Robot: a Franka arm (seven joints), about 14 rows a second.
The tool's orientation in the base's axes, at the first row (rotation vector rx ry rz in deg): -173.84, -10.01, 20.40
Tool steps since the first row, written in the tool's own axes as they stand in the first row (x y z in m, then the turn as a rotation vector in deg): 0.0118, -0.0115, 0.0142, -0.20, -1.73, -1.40; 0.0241, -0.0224, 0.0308, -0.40, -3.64, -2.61; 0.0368, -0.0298, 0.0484, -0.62, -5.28, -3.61; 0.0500, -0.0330, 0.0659, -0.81, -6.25, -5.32; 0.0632, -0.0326, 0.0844, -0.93, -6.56, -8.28; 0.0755, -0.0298, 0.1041, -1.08, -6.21, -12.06; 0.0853, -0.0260, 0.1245, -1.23, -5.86, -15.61
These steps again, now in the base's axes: 0.0069, 0.0138, -0.0153, -0.04, 1.59, 1.57; 0.0137, 0.0272, -0.0332, -0.15, 3.38, 2.96; 0.0211, 0.0373, -0.0524, -0.30, 4.91, 4.14; 0.0294, 0.0433, -0.0721, -0.18, 5.73, 5.93; 0.0379, 0.0457, -0.0930, 0.37, 5.82, 8.86; 0.0454, 0.0458, -0.1152, 1.15, 5.20, 12.52; 0.0505, 0.0446, -0.1375, 1.87, 4.60, 15.97
